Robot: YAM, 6 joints.
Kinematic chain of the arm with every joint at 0, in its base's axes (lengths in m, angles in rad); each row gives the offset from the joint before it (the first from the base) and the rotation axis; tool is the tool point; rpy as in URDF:
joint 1: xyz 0 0 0.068 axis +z
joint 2: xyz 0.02 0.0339 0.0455 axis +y
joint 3: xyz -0.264 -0.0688 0 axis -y
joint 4: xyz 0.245 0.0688 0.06 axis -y
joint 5: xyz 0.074 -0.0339 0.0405 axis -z
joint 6: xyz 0.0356 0 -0.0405 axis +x
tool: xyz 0 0 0 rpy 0 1.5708 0
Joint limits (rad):
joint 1: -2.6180..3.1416
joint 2: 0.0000..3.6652
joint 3: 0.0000..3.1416
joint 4: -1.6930..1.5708
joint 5: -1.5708..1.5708
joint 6: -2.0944..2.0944
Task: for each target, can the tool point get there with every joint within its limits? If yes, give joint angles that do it. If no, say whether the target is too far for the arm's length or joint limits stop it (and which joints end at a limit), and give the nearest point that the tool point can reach.
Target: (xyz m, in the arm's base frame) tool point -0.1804 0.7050 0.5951
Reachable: no: too far | nearest point -0.1332 0.5206 0.4656 | short by 0.230 m
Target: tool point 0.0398 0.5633 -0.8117
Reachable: no: too far | nearest point 0.0270 0.3816 -0.3546 | short by 0.492 m
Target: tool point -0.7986 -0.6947 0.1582
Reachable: no: too far | nearest point -0.4868 -0.4235 0.1404 | short by 0.414 m
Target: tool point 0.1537 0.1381 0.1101
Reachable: yes | joints 0.6161 1.7530 0.7538 -1.0427 -0.7351 1.4259
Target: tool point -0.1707 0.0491 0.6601
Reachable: yes | joints -0.1460 1.3085 2.7832 1.2355 -0.7304 -0.9542
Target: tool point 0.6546 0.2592 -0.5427
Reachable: no: too far | nearest point 0.4518 0.1789 -0.2917 | short by 0.333 m
